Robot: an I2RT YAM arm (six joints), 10 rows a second.
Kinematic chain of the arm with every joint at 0, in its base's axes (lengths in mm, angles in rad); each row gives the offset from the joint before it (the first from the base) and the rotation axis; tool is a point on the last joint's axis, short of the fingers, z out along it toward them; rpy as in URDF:
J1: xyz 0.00 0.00 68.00 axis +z
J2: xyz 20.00 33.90 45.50 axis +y
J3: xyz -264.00 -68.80 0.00 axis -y
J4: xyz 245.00 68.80 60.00 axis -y
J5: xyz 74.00 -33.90 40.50 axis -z
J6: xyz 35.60 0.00 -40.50 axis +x
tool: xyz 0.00 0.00 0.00 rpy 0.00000 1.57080 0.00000
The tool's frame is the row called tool.
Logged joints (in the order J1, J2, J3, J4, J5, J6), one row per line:
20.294 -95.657 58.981 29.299 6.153 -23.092
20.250 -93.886 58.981 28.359 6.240 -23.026
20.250 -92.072 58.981 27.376 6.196 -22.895
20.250 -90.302 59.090 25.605 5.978 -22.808
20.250 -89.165 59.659 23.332 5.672 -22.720
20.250 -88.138 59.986 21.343 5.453 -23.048
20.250 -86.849 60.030 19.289 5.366 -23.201
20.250 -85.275 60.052 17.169 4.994 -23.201
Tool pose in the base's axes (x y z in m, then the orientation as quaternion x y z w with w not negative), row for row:
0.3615 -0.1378 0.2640 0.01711 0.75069 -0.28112 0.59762
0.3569 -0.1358 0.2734 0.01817 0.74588 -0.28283 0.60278
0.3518 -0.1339 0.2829 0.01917 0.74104 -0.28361 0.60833
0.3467 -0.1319 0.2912 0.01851 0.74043 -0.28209 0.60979
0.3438 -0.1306 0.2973 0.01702 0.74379 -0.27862 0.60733
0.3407 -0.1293 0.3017 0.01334 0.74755 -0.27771 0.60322
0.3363 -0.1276 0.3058 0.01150 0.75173 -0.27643 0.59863
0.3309 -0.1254 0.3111 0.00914 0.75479 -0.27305 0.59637
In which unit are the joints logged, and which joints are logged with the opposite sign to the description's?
The joints are logged in degrees. Opposite sign: J1, J2.
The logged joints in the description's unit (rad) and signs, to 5 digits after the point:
-0.35420 1.66953 1.02941 0.51136 0.10739 -0.40303
-0.35343 1.63862 1.02941 0.49496 0.10891 -0.40188
-0.35343 1.60696 1.02941 0.47780 0.10814 -0.39959
-0.35343 1.57607 1.03132 0.44689 0.10434 -0.39807
-0.35343 1.55622 1.04125 0.40722 0.09900 -0.39654
-0.35343 1.53830 1.04695 0.37251 0.09517 -0.40226
-0.35343 1.51580 1.04772 0.33666 0.09365 -0.40493
-0.35343 1.48833 1.04811 0.29966 0.08716 -0.40493

